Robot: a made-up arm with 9 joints. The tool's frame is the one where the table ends. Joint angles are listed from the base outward.
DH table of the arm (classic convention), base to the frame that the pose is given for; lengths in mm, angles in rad. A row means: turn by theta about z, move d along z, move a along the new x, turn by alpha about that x. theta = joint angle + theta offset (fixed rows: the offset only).
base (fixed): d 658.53  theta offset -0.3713  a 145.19  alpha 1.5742
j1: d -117.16  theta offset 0  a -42.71  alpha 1.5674
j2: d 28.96  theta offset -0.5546  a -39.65  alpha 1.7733
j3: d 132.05  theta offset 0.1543  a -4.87  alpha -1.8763
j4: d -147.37  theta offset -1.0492  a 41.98  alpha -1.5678
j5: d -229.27  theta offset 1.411  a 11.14  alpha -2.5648
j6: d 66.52  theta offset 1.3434  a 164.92  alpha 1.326
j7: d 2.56  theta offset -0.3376  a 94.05  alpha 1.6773
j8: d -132.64  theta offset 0  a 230.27  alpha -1.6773
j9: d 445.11  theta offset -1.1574  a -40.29  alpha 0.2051
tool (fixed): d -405.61  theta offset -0.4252  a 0  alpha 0
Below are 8 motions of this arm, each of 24 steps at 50 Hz.
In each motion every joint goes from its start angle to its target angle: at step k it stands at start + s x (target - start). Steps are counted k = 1, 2, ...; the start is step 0. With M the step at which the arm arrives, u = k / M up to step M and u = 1 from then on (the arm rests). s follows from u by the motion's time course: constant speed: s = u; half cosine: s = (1 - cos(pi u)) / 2; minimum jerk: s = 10 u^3 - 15 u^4 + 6 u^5.
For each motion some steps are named. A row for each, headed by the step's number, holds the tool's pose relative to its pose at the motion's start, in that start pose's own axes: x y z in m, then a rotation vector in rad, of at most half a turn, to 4 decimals.
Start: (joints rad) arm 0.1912 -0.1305 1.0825 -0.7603 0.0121 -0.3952 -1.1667 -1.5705 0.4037
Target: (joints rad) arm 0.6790 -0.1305 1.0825 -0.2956 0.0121 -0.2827 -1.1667 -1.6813 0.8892
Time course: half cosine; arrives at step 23
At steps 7, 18, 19, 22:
7: 0.0557 0.0566 0.0911 0.1158 0.0743 -0.0247
18: 0.2791 0.1001 0.3946 0.5504 0.2290 -0.0619
19: 0.2929 0.0959 0.4115 0.5782 0.2333 -0.0623
22: 0.3166 0.0869 0.4402 0.6268 0.2394 -0.0625

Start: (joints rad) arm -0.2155 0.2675 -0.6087 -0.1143 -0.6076 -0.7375 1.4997 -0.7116 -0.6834
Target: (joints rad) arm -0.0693 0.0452 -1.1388 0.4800 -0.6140 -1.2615 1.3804 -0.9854 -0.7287
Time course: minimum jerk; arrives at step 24
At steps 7, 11, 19, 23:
7: 0.0359 0.0570 -0.0657 -0.0412 -0.1403 -0.1434
11: 0.1293 0.1296 -0.1539 -0.0818 -0.3975 -0.4030
19: 0.3426 0.1690 -0.1732 -0.0274 -0.8820 -0.9167
23: 0.3655 0.1654 -0.1610 -0.0071 -0.9388 -0.9825

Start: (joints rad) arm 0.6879 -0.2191 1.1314 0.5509 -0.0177 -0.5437 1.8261 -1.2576 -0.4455
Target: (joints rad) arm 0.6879 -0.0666 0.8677 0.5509 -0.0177 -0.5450 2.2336 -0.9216 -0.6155
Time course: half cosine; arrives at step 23
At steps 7, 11, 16, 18, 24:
7: 0.0034 -0.0039 -0.0054 0.0623 -0.0773 -0.0493
11: 0.0055 -0.0106 -0.0137 0.1327 -0.1660 -0.0960
16: 0.0054 -0.0224 -0.0277 0.2140 -0.2702 -0.1360
18: 0.0049 -0.0269 -0.0329 0.2370 -0.3001 -0.1441
24: 0.0040 -0.0323 -0.0391 0.2617 -0.3323 -0.1509

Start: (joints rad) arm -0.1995 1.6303 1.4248 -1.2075 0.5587 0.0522 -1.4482 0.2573 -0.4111
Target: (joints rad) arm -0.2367 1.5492 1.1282 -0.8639 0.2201 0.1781 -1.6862 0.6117 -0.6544
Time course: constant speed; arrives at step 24
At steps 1, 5, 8, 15, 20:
1: -0.0001 -0.0028 -0.0086 0.0381 -0.0260 -0.0120
5: 0.0003 -0.0137 -0.0413 0.1943 -0.1246 -0.0569
8: 0.0013 -0.0218 -0.0644 0.3154 -0.1929 -0.0867
15: 0.0048 -0.0415 -0.1152 0.6089 -0.3330 -0.1417
20: 0.0077 -0.0569 -0.1506 0.8261 -0.4166 -0.1668

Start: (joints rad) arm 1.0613 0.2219 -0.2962 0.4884 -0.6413 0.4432 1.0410 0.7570 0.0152
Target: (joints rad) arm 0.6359 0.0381 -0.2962 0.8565 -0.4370 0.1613 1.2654 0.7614 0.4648
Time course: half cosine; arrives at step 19
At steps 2, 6, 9, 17, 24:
2: -0.0053 0.0010 0.0118 0.0131 0.0084 0.0193
6: -0.0395 0.0032 0.0990 0.1108 0.0621 0.1598
9: -0.0676 -0.0046 0.1998 0.2268 0.1063 0.3190
17: -0.0871 -0.0534 0.4072 0.4821 0.1313 0.6493
24: -0.0866 -0.0569 0.4172 0.4951 0.1298 0.6657

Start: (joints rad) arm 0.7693 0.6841 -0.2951 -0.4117 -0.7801 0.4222 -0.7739 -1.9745 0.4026
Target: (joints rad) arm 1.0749 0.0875 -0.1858 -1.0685 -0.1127 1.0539 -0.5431 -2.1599 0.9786
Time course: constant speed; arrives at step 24
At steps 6, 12, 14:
6: 0.1068 0.1285 -0.0054 0.1432 -0.1465 -0.1730
12: 0.2401 0.2201 0.0277 0.2624 -0.2699 -0.3632
14: 0.2873 0.2398 0.0450 0.2977 -0.3063 -0.4288

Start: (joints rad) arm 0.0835 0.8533 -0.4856 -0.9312 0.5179 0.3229 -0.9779 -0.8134 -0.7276
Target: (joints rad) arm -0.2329 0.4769 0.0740 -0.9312 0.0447 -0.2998 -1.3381 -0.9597 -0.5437
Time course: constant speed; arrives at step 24
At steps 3, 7, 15, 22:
3: 0.0306 -0.0280 0.0408 -0.1482 0.0669 0.0922
7: 0.0758 -0.0543 0.0924 -0.3518 0.1473 0.2138
15: 0.1731 -0.0739 0.1806 -0.7762 0.2747 0.4511
22: 0.2573 -0.0641 0.2373 -1.1621 0.3426 0.6495

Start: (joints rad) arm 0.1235 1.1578 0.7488 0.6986 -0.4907 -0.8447 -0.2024 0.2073 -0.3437
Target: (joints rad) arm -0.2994 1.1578 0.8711 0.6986 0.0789 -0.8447 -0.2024 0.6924 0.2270
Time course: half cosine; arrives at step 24
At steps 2, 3, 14, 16, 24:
2: -0.0002 0.0016 0.0023 0.0079 0.0053 0.0069
3: -0.0003 0.0036 0.0051 0.0178 0.0116 0.0154
14: 0.0125 0.0384 0.0727 0.3237 0.1191 0.2596
16: 0.0184 0.0404 0.0830 0.3908 0.1227 0.3103
24: 0.0331 0.0392 0.0994 0.5322 0.1089 0.4164

